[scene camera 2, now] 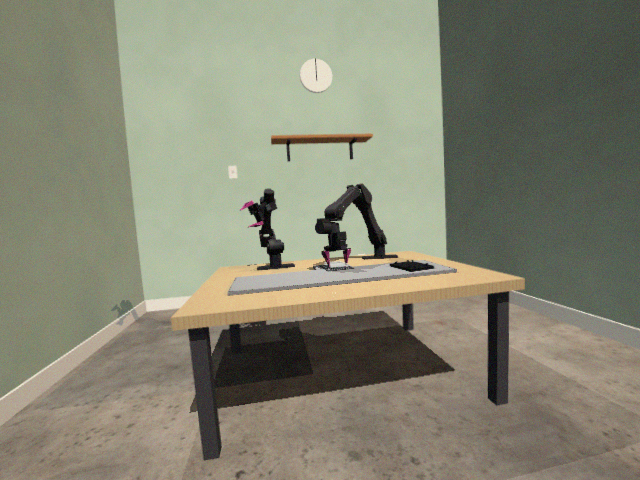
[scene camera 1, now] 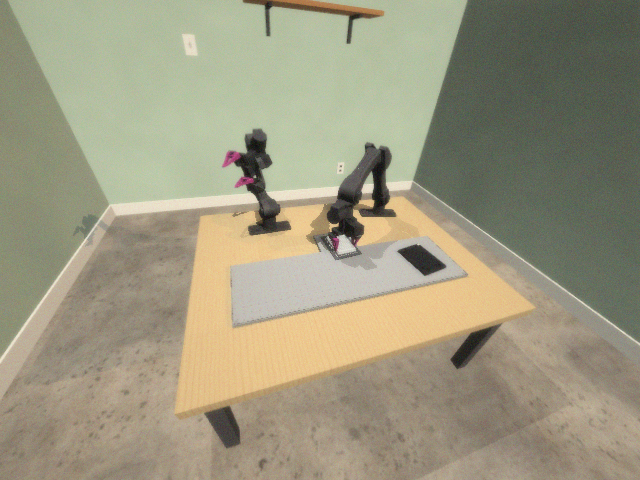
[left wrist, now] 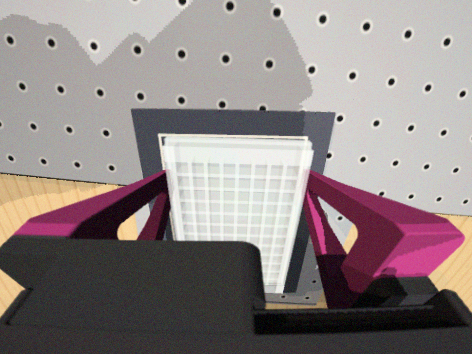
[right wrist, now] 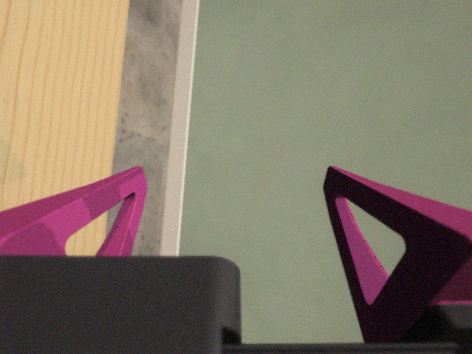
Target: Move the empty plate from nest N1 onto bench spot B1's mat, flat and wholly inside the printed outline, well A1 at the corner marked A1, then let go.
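Places are measured from the left arm's base along level axes (x up, y left, z back), in metres.
Pixels of known places: left gripper, fingertip midpoint: [scene camera 2: 337, 266] [scene camera 1: 344, 249] [left wrist: 237, 177]; right gripper, fingertip midpoint: [scene camera 2: 244, 218] [scene camera 1: 229, 177] [right wrist: 235, 176]; left arm's base at its link origin: [scene camera 2: 379, 257] [scene camera 1: 377, 213]; right arm's base at its link origin: [scene camera 2: 276, 267] [scene camera 1: 269, 228].
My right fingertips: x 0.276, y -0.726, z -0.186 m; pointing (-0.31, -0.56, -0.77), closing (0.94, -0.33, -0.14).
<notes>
For each thing: its middle in the pictures, then the offset to it from my right fingertips. Level surfaces: height alone.
- white well plate at the middle of its body: [left wrist: 235, 228] [scene camera 1: 340, 243] [scene camera 2: 335, 264] dx -0.247, dy +0.465, dz -0.119 m
- dark grey mat at its surface level: dx -0.261 m
- long grey perforated board at its surface level: dx -0.263 m
- wooden table at its surface level: dx -0.276 m
- black rectangular nest at the middle of its body: [scene camera 1: 421, 257] [scene camera 2: 410, 264] dx -0.252, dy +0.803, dz -0.217 m
The white well plate [left wrist: 234, 189] [scene camera 1: 347, 248] [scene camera 2: 337, 265] has a grid of small wells. My left gripper [left wrist: 237, 177] [scene camera 1: 345, 242] [scene camera 2: 336, 257] is shut on its two long sides. The plate sits at or just above a dark grey mat [left wrist: 217, 121] [scene camera 1: 324, 244] with a thin pale printed outline; the outline shows along the plate's left and far edges. I cannot read a corner mark. My right gripper [scene camera 1: 238, 170] [scene camera 2: 251, 214] [right wrist: 235, 176] is open and empty, raised high near its base and facing the wall.
The mat lies at the back edge of a long grey perforated board [scene camera 1: 294, 286] [scene camera 2: 280, 282] [left wrist: 357, 53] on the wooden table [scene camera 1: 318, 352]. A black rectangular nest [scene camera 1: 422, 259] [scene camera 2: 411, 265] sits at the board's right end. A shelf hangs on the wall behind.
</notes>
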